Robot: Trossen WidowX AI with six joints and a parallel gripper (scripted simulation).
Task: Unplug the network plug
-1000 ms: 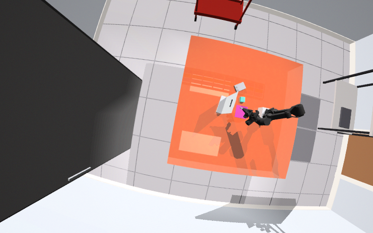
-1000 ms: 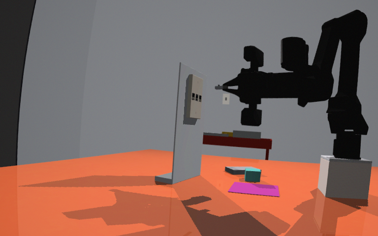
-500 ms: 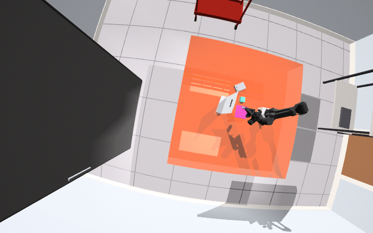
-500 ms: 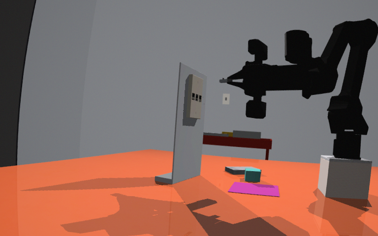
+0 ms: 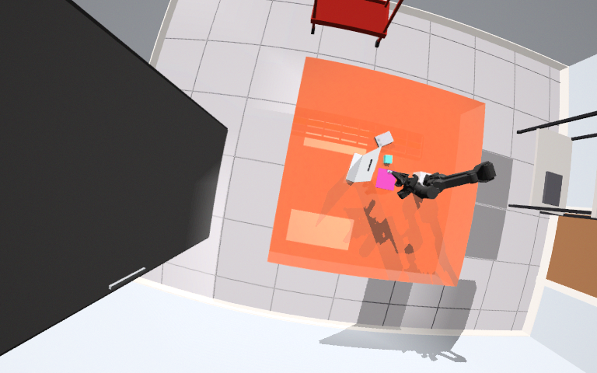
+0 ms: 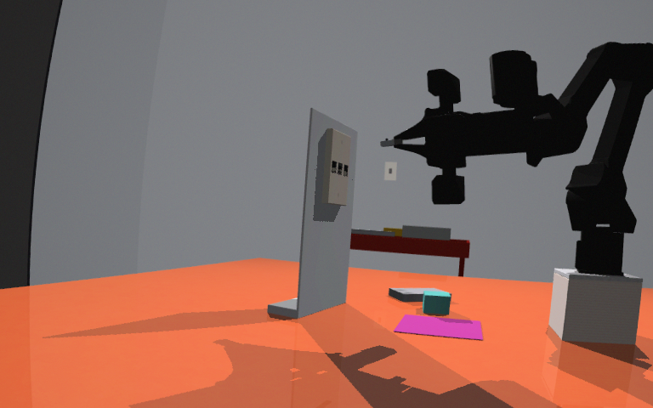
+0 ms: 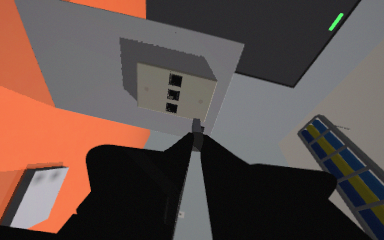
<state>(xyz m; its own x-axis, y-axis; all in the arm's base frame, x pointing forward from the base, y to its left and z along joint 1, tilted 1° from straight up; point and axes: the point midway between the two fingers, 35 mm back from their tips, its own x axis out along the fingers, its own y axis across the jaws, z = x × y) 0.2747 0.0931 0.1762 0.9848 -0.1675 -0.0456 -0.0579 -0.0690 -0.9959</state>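
Now: the pink marked square 26 cm below my gripper tip, 9 cm behind it and 1 cm to the right of it. From my gripper tip the other things lie so: flat grey block: 26 cm below, 23 cm to the right, 1 cm ahead; then grey network plug: 1 cm ahead; then upright panel: 13 cm below, 11 cm ahead.
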